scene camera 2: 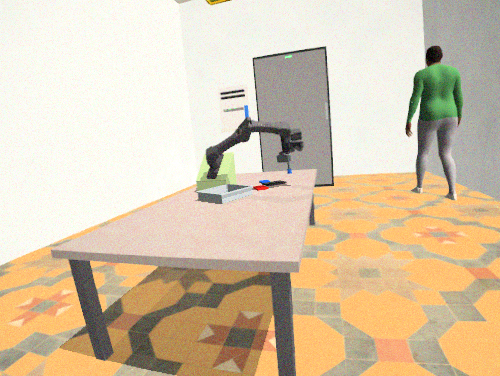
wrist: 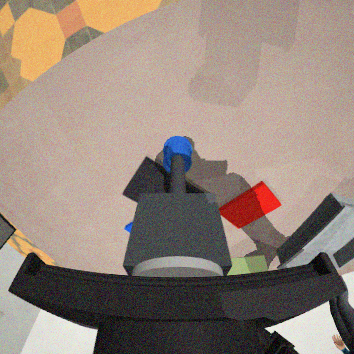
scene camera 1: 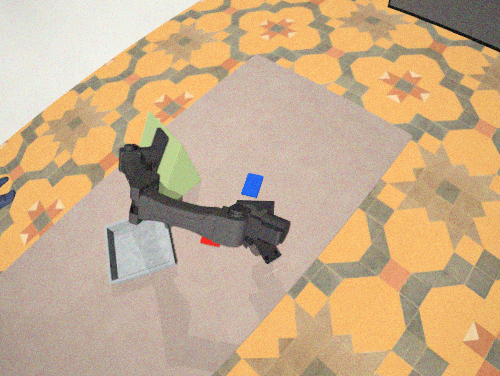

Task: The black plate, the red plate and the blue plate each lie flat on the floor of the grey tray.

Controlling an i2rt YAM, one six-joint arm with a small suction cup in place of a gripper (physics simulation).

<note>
My suction cup holds nothing. The cup is 21 cm from the middle of a red plate. A grey tray rests on the table.
</note>
